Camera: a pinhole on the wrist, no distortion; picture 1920 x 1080 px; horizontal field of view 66.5 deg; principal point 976.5 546.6 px. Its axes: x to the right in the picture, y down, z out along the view. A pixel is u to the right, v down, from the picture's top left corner.
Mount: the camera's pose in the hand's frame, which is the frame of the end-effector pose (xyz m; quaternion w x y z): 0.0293 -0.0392 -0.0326 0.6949 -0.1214 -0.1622 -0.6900
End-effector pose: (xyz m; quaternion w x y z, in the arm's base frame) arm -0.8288 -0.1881 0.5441 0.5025 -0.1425 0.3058 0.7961
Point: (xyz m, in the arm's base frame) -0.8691 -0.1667 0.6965
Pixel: 627 62
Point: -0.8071 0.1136 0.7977
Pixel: 1548 787
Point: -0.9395 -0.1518 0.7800
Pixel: 480 237
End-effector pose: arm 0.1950 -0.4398 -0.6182 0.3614 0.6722 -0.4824 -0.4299
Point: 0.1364 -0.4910 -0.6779
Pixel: 1330 952
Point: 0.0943 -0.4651 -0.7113
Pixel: 1643 632
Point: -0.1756 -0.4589 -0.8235
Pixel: 1661 546
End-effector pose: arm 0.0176 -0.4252 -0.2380 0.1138 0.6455 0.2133 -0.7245
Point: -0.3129 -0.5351 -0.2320
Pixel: 1651 631
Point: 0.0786 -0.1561 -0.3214
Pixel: behind the camera
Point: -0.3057 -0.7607 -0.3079
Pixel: 963 770
